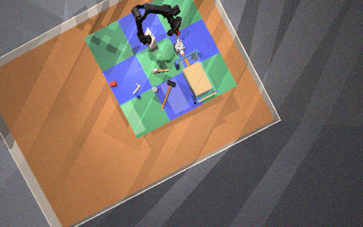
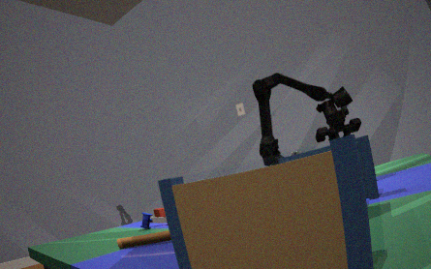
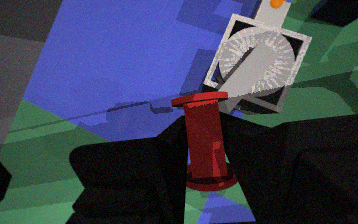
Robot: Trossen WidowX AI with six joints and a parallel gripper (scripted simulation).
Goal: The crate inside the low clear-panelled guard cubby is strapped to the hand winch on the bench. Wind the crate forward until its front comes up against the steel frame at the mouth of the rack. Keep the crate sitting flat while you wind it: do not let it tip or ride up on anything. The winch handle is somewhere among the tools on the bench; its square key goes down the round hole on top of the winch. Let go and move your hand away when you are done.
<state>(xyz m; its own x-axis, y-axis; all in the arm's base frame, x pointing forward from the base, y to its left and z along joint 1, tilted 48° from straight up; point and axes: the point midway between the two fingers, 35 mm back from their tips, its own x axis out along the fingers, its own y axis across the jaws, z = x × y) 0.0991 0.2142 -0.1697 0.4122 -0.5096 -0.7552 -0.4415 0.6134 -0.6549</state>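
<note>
The winch lies 100 mm below my gripper tip, 70 mm ahead of it and 50 mm to the right of it. The rest, counted from my gripper tip: blue-framed guard cubby (490 mm ahead, 70 mm to the right, 60 mm below); then red grip (10 mm to the right, 10 mm behind); then blue piece (720 mm to the right, 280 mm ahead, 110 mm below).
</note>
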